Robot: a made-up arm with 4 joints. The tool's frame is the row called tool. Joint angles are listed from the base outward.
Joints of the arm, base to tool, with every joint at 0 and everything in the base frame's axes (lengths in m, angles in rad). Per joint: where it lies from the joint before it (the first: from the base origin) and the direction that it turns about. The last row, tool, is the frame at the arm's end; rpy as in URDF.
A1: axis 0 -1 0 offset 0.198 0.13 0.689
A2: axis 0 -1 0 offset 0 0.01 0.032
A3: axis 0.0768 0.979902 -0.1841 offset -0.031 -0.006 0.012
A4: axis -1 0 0 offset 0.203 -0.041 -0.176
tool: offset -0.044 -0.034 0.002 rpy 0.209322 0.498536 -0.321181
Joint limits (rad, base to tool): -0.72..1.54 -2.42..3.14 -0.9..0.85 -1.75..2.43
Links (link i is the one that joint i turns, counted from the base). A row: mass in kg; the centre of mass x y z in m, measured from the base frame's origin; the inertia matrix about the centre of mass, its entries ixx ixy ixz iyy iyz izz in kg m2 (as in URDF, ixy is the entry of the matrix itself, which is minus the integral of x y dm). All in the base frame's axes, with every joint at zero. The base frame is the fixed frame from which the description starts. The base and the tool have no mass.
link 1: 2.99; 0.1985 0.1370 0.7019; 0.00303 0 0 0.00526 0 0.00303
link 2: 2.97; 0.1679 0.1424 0.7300; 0.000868 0 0 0.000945 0 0.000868
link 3: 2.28; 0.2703 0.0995 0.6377; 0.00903 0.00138 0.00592 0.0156 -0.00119 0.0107
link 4: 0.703; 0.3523 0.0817 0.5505; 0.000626 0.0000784 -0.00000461 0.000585 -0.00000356 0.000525
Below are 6 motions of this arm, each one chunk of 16 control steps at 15 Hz.
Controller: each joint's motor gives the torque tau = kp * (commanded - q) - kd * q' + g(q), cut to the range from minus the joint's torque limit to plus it. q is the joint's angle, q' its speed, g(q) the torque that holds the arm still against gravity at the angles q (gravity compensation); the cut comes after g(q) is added. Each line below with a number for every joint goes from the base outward.
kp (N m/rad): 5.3 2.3 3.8 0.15
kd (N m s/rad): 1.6 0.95 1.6 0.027
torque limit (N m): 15 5.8 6.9 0.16
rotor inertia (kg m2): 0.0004 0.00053 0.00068 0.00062
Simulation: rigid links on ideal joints. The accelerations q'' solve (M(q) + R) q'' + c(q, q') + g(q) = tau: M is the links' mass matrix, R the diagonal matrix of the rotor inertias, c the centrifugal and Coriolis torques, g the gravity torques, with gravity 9.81 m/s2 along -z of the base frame. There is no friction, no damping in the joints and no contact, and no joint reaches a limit. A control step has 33 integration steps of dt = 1/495 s. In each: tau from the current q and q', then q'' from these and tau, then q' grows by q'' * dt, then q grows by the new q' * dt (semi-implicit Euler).
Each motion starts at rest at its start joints. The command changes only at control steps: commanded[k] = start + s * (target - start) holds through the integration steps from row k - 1 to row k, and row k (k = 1, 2, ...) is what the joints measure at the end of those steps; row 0 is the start. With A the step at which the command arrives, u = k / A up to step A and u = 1 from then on. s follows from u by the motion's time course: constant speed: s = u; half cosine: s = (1 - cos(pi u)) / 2; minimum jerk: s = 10 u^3 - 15 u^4 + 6 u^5; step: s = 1 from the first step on.
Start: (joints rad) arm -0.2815 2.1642 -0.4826 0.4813
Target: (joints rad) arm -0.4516 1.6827 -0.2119 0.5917
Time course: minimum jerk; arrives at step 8
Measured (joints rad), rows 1 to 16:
1: -0.2815 2.1639 -0.4825 0.4819
2: -0.2816 2.1616 -0.4819 0.4860
3: -0.2826 2.1545 -0.4796 0.4973
4: -0.2860 2.1399 -0.4738 0.5174
5: -0.2932 2.1159 -0.4632 0.5435
6: -0.3049 2.0827 -0.4471 0.5695
7: -0.3211 2.0424 -0.4260 0.5885
8: -0.3405 1.9982 -0.4014 0.5964
9: -0.3613 1.9530 -0.3751 0.5945
10: -0.3819 1.9087 -0.3486 0.5870
11: -0.4012 1.8670 -0.3232 0.5779
12: -0.4186 1.8288 -0.2995 0.5697
13: -0.4334 1.7948 -0.2783 0.5638
14: -0.4457 1.7654 -0.2597 0.5603
15: -0.4554 1.7405 -0.2440 0.5591
16: -0.4626 1.7200 -0.2311 0.5596

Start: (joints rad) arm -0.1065 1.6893 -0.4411 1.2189
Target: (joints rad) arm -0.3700 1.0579 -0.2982 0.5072
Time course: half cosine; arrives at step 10
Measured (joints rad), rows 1 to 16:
1: -0.1068 1.6885 -0.4416 1.2164
2: -0.1082 1.6848 -0.4431 1.2049
3: -0.1119 1.6762 -0.4454 1.1780
4: -0.1189 1.6605 -0.4478 1.1321
5: -0.1300 1.6364 -0.4492 1.0673
6: -0.1458 1.6032 -0.4486 0.9866
7: -0.1661 1.5615 -0.4449 0.8957
8: -0.1903 1.5126 -0.4374 0.8015
9: -0.2170 1.4589 -0.4260 0.7120
10: -0.2448 1.4038 -0.4109 0.6350
11: -0.2718 1.3498 -0.3930 0.5757
12: -0.2968 1.2987 -0.3743 0.5336
13: -0.3190 1.2519 -0.3558 0.5055
14: -0.3381 1.2100 -0.3386 0.4879
15: -0.3538 1.1735 -0.3232 0.4779
16: -0.3662 1.1424 -0.3101 0.4732

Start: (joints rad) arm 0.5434 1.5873 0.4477 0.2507
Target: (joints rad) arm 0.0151 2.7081 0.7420 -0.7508
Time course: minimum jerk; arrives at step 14
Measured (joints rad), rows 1 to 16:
1: 0.5431 1.5878 0.4478 0.2502
2: 0.5407 1.5915 0.4488 0.2462
3: 0.5340 1.6020 0.4517 0.2330
4: 0.5207 1.6233 0.4575 0.2041
5: 0.4992 1.6580 0.4671 0.1546
6: 0.4691 1.7074 0.4807 0.0826
7: 0.4307 1.7712 0.4983 -0.0102
8: 0.3858 1.8473 0.5193 -0.1190
9: 0.3367 1.9322 0.5428 -0.2367
10: 0.2864 2.0213 0.5674 -0.3548
11: 0.2380 2.1097 0.5918 -0.4645
12: 0.1943 2.1929 0.6147 -0.5584
13: 0.1573 2.2675 0.6349 -0.6314
14: 0.1276 2.3318 0.6520 -0.6822
15: 0.1041 2.3871 0.6662 -0.7141
16: 0.0858 2.4346 0.6779 -0.7325

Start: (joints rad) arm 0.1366 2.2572 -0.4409 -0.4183
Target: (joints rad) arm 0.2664 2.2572 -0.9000 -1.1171
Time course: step
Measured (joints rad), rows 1 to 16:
1: 0.1388 2.2232 -0.4831 -0.5363
2: 0.1479 2.2036 -0.5275 -0.7286
3: 0.1610 2.1954 -0.5716 -0.8854
4: 0.1763 2.1956 -0.6141 -0.9893
5: 0.1926 2.2016 -0.6544 -1.0507
6: 0.2086 2.2113 -0.6919 -1.0842
7: 0.2236 2.2230 -0.7260 -1.1013
8: 0.2371 2.2352 -0.7567 -1.1095
9: 0.2487 2.2470 -0.7837 -1.1133
10: 0.2584 2.2577 -0.8072 -1.1148
11: 0.2662 2.2670 -0.8272 -1.1155
12: 0.2722 2.2745 -0.8440 -1.1158
13: 0.2765 2.2803 -0.8579 -1.1159
14: 0.2793 2.2843 -0.8691 -1.1161
15: 0.2810 2.2868 -0.8781 -1.1162
16: 0.2816 2.2879 -0.8850 -1.1164

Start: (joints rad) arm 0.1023 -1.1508 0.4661 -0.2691
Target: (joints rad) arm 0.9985 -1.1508 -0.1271 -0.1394
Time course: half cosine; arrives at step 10
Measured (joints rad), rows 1 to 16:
1: 0.1051 -1.1533 0.4654 -0.2689
2: 0.1163 -1.1618 0.4624 -0.2679
3: 0.1403 -1.1772 0.4554 -0.2655
4: 0.1800 -1.1983 0.4423 -0.2613
5: 0.2362 -1.2223 0.4219 -0.2551
6: 0.3076 -1.2455 0.3933 -0.2474
7: 0.3911 -1.2639 0.3566 -0.2387
8: 0.4815 -1.2740 0.3130 -0.2298
9: 0.5725 -1.2731 0.2641 -0.2209
10: 0.6570 -1.2600 0.2125 -0.2116
11: 0.7308 -1.2372 0.1608 -0.2013
12: 0.7937 -1.2099 0.1109 -0.1895
13: 0.8460 -1.1819 0.0646 -0.1765
14: 0.8887 -1.1557 0.0230 -0.1633
15: 0.9226 -1.1330 -0.0131 -0.1509
16: 0.9491 -1.1145 -0.0437 -0.1402

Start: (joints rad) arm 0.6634 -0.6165 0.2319 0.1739
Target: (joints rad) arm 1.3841 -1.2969 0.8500 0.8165
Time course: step
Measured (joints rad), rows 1 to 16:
1: 0.8105 -0.6907 0.2956 0.2958
2: 0.9371 -0.7612 0.3653 0.4759
3: 1.0351 -0.8270 0.4285 0.6179
4: 1.1109 -0.8879 0.4857 0.7090
5: 1.1694 -0.9440 0.5371 0.7601
6: 1.2142 -0.9951 0.5832 0.7857
7: 1.2485 -1.0413 0.6242 0.7967
8: 1.2747 -1.0827 0.6604 0.8004
9: 1.2946 -1.1195 0.6920 0.8009
10: 1.3098 -1.1518 0.7195 0.8004
11: 1.3214 -1.1800 0.7432 0.7999
12: 1.3305 -1.2042 0.7635 0.7998
13: 1.3376 -1.2248 0.7807 0.8002
14: 1.3433 -1.2421 0.7951 0.8009
15: 1.3480 -1.2565 0.8071 0.8020
16: 1.3521 -1.2682 0.8170 0.8032

